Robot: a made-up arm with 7 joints. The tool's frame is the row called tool.
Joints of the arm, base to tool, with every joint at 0 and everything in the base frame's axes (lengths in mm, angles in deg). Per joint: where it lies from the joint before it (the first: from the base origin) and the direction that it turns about. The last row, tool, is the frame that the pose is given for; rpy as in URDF.
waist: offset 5.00 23.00 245.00 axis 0 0 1
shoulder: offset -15.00 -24.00 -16.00 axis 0 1 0
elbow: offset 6.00 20.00 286.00 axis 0 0 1
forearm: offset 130.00 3.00 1.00 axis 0 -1 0
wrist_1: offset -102.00 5.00 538.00 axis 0 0 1
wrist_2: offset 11.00 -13.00 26.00 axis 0 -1 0
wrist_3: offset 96.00 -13.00 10.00 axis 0 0 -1
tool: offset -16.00 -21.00 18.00 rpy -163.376 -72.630 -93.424
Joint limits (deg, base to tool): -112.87..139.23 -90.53..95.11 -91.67..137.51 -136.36..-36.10 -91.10..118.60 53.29..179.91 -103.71..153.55
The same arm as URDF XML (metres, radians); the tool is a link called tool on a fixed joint. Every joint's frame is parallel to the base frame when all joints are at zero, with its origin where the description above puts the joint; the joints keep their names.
<robot name="arm">
<joint name="tool_fixed" type="fixed"><parent link="link7"/><child link="tool"/><origin xyz="-0.016 -0.021 0.018" rpy="-2.8514 -1.2676 -1.6306"/></joint>
<joint name="wrist_3" type="revolute"><parent link="link6"/><child link="link7"/><origin xyz="0.096 -0.013 0.01"/><axis xyz="0 0 -1"/><limit lower="-1.8101" upper="2.68"/></joint>
<joint name="wrist_2" type="revolute"><parent link="link5"/><child link="link6"/><origin xyz="0.011 -0.013 0.026"/><axis xyz="0 -1 0"/><limit lower="0.9301" upper="3.14"/></joint>
<joint name="wrist_1" type="revolute"><parent link="link4"/><child link="link5"/><origin xyz="-0.102 0.005 0.538"/><axis xyz="0 0 1"/><limit lower="-1.59" upper="2.07"/></joint>
<joint name="forearm" type="revolute"><parent link="link3"/><child link="link4"/><origin xyz="0.13 0.003 0.001"/><axis xyz="0 -1 0"/><limit lower="-2.3799" upper="-0.6301"/></joint>
<joint name="elbow" type="revolute"><parent link="link2"/><child link="link3"/><origin xyz="0.006 0.02 0.286"/><axis xyz="0 0 1"/><limit lower="-1.5999" upper="2.4"/></joint>
<joint name="shoulder" type="revolute"><parent link="link1"/><child link="link2"/><origin xyz="-0.015 -0.024 -0.016"/><axis xyz="0 1 0"/><limit lower="-1.58" upper="1.66"/></joint>
<joint name="waist" type="revolute"><parent link="base"/><child link="link1"/><origin xyz="0.005 0.023 0.245"/><axis xyz="0 0 1"/><limit lower="-1.97" upper="2.43"/></joint>
<link name="base"/>
<link name="link1"/>
<link name="link2"/>
<link name="link3"/>
<link name="link4"/>
<link name="link5"/>
<link name="link6"/>
<link name="link7"/>
<link name="tool"/>
</robot>

